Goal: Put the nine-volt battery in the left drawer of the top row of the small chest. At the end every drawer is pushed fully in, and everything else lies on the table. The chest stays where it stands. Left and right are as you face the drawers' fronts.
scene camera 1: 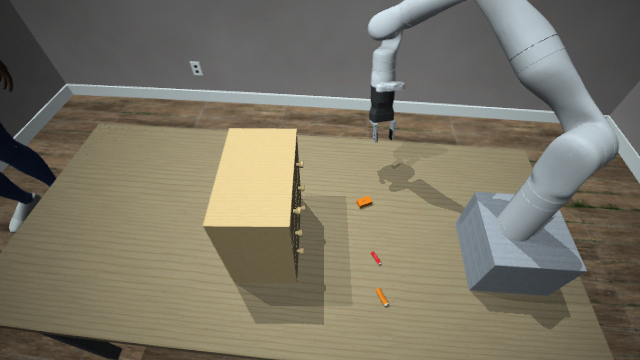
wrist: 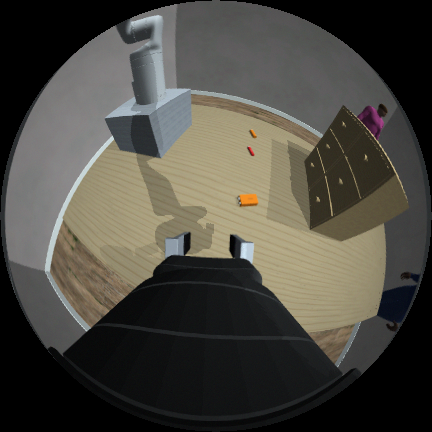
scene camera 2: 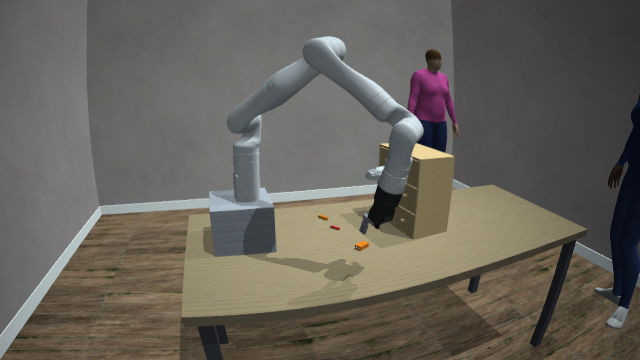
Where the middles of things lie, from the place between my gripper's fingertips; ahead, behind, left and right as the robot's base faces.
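There's a small wooden chest (scene camera 1: pixel 248 218) that's 370 mm ahead of my hand and 280 mm to the left of it, and it's 10 mm above my hand.
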